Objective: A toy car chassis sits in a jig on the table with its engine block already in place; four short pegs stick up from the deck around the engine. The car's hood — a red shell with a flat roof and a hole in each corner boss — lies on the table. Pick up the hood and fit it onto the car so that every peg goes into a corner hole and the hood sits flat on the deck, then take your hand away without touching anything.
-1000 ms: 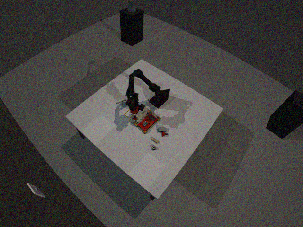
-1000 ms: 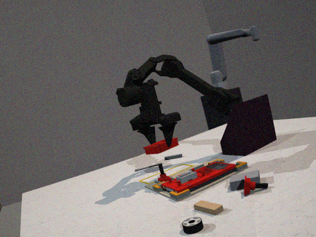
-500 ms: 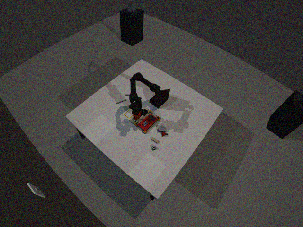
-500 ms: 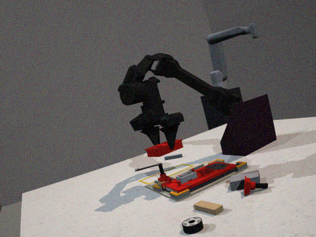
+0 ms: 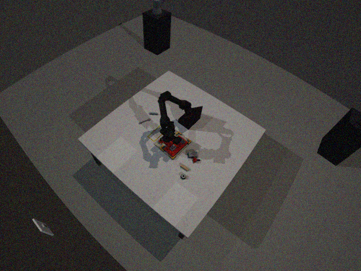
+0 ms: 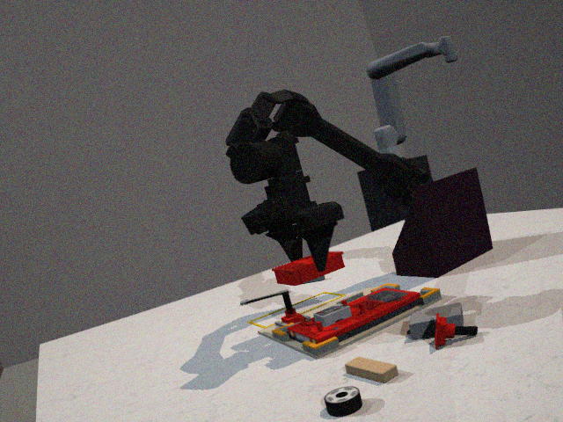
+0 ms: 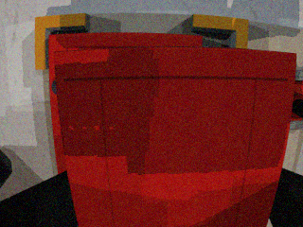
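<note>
Now: the grey engine block 80 mm below my gripper tip and 40 mm to the left of it. Round my gripper tip: tan block (220 mm to the left, 100 mm below, 70 mm ahead); then red hood (10 mm above); then black wheel (260 mm to the left, 140 mm ahead, 100 mm below).
</note>
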